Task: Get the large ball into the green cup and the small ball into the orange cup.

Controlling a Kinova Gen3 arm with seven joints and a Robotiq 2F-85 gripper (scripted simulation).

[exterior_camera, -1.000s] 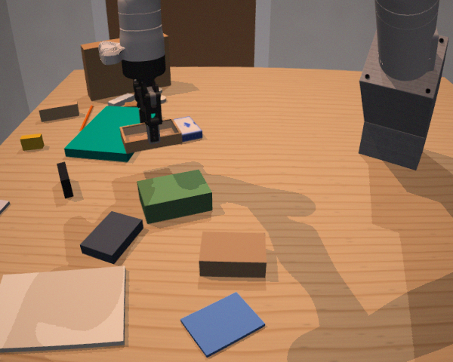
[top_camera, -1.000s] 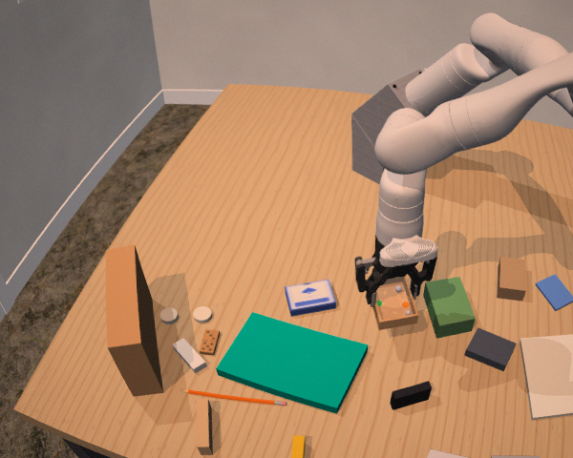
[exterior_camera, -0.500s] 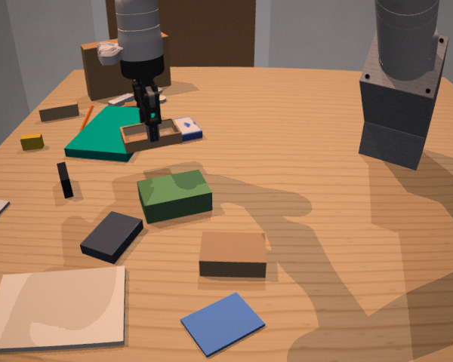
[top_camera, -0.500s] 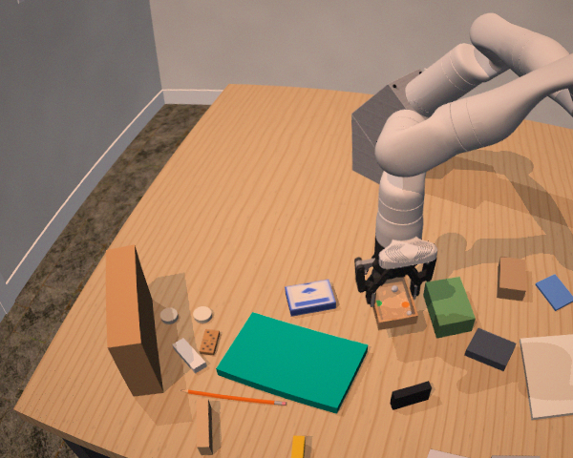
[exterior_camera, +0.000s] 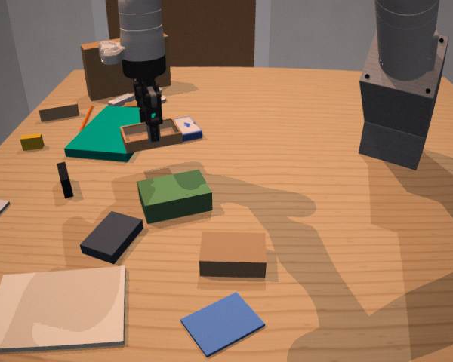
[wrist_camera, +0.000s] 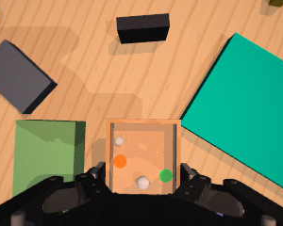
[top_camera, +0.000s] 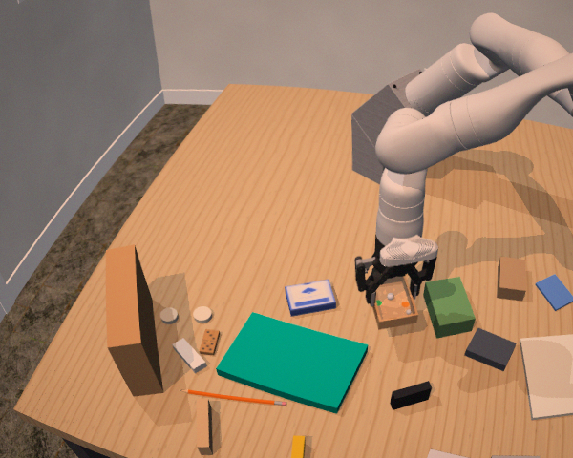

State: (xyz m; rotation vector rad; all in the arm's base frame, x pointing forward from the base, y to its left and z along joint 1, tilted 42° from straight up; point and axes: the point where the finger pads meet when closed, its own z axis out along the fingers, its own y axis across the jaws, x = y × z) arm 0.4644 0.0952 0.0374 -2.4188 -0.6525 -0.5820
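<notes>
My hand is 20 mm above the wooden puzzle. Also, from my hand: green block 100 mm to the left, 80 mm behind, 70 mm below; teal slab 150 mm ahead, 120 mm to the right, 80 mm below; black block 140 mm ahead, 100 mm to the left, 70 mm below.
</notes>
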